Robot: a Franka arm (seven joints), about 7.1 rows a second.
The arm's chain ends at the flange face. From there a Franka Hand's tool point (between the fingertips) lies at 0.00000 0.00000 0.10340 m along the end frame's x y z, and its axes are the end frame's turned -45 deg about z.
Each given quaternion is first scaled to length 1.
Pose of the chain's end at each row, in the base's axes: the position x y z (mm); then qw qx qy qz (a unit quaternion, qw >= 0):
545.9, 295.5, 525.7, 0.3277, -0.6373, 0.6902, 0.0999
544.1, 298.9, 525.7, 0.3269, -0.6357, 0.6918, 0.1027
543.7, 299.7, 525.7, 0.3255, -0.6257, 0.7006, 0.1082
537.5, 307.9, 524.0, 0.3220, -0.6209, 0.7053, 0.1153
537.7, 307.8, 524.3, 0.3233, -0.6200, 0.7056, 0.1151
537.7, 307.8, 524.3, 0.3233, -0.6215, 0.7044, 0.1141
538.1, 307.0, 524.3, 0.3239, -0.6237, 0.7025, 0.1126
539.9, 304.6, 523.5, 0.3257, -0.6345, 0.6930, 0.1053
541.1, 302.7, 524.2, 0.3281, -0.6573, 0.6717, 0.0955
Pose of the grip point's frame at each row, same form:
579.5, 353.0, 446.6, 0.3410, -0.8530, 0.3938, -0.0331
577.4, 356.6, 446.6, 0.3413, -0.8520, 0.3958, -0.0302
576.9, 357.5, 446.6, 0.3421, -0.8462, 0.4078, -0.0246
569.7, 366.1, 444.8, 0.3416, -0.8436, 0.4140, -0.0167
570.1, 366.0, 445.3, 0.3427, -0.8428, 0.4146, -0.0174
570.1, 366.0, 445.2, 0.3424, -0.8438, 0.4129, -0.0183
570.6, 365.1, 445.2, 0.3423, -0.8450, 0.4103, -0.0199
572.8, 362.4, 444.3, 0.3412, -0.8514, 0.3974, -0.0274
573.7, 360.6, 444.9, 0.3397, -0.8643, 0.3690, -0.0373

